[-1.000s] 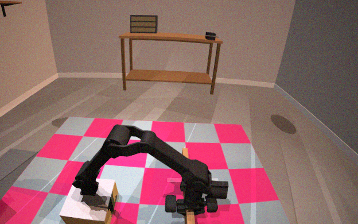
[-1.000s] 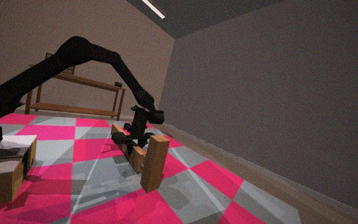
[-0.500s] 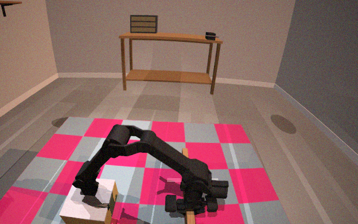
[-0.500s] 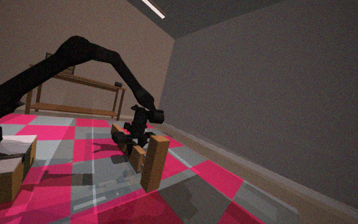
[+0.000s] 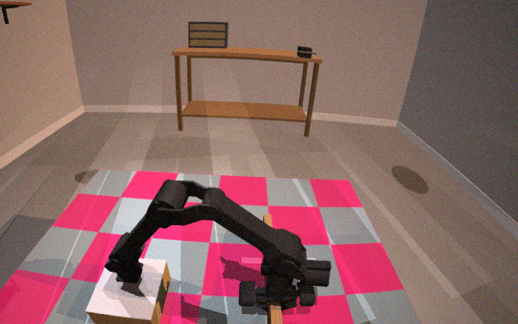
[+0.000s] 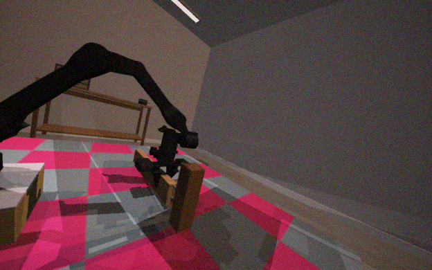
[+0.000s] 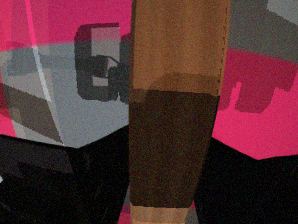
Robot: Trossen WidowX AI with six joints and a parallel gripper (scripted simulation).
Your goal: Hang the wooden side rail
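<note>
Now: gripper tip 16 cm to the left of the wooden headboard post and 5 cm below it.
</note>
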